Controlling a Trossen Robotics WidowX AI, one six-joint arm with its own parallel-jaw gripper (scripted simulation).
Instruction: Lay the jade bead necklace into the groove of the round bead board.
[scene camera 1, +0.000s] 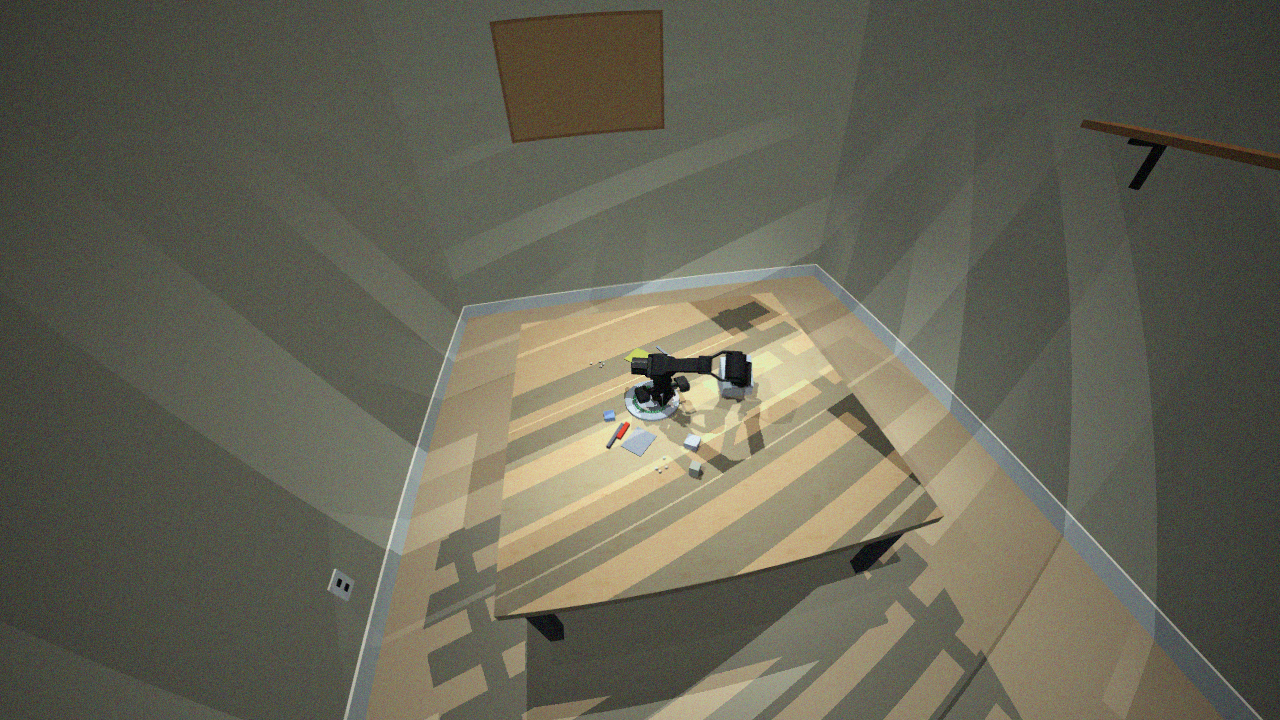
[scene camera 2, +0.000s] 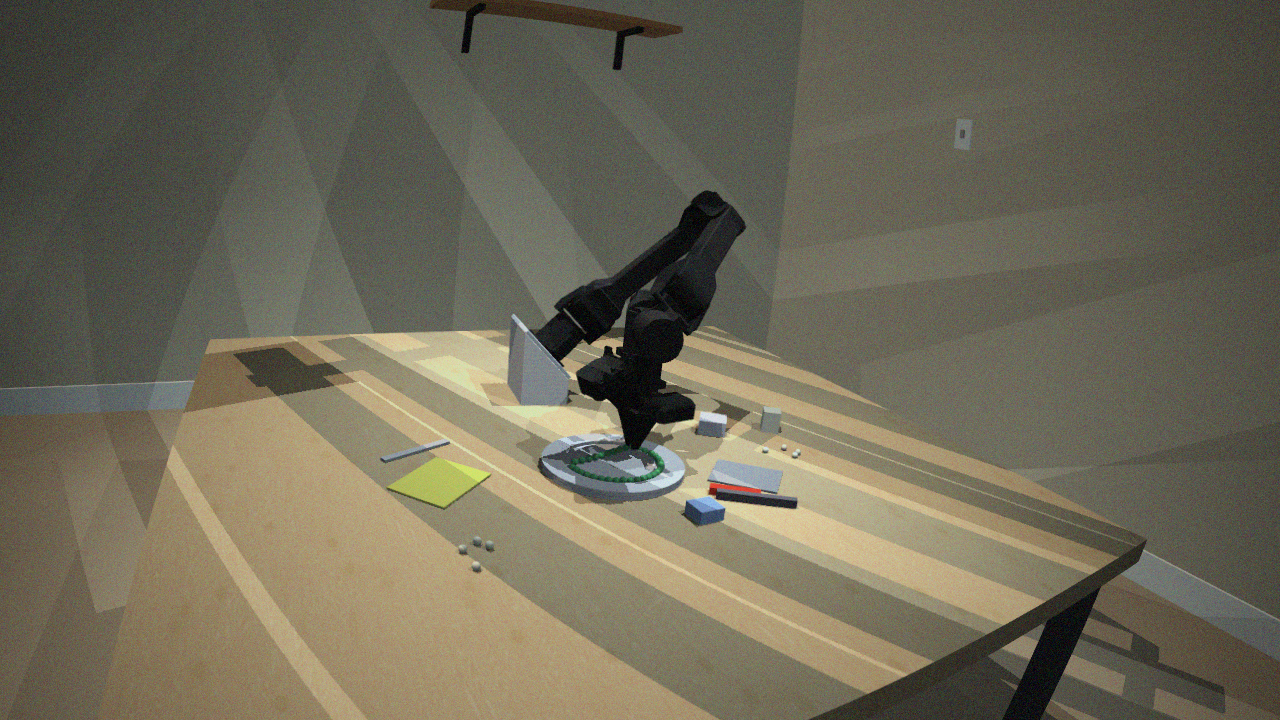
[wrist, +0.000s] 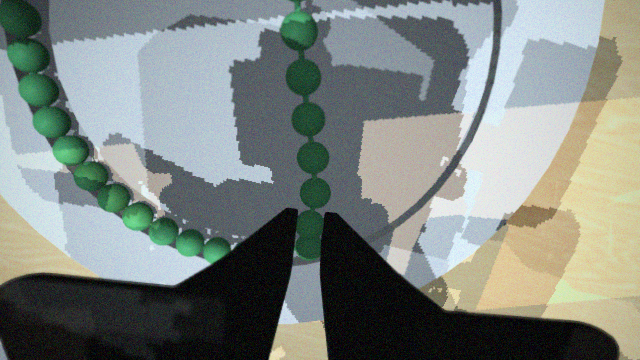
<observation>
my gripper: scene camera 1 662, 405; scene camera 2; wrist
same spot on my gripper: (scene camera 2: 636, 426) = (wrist: 213, 263)
</observation>
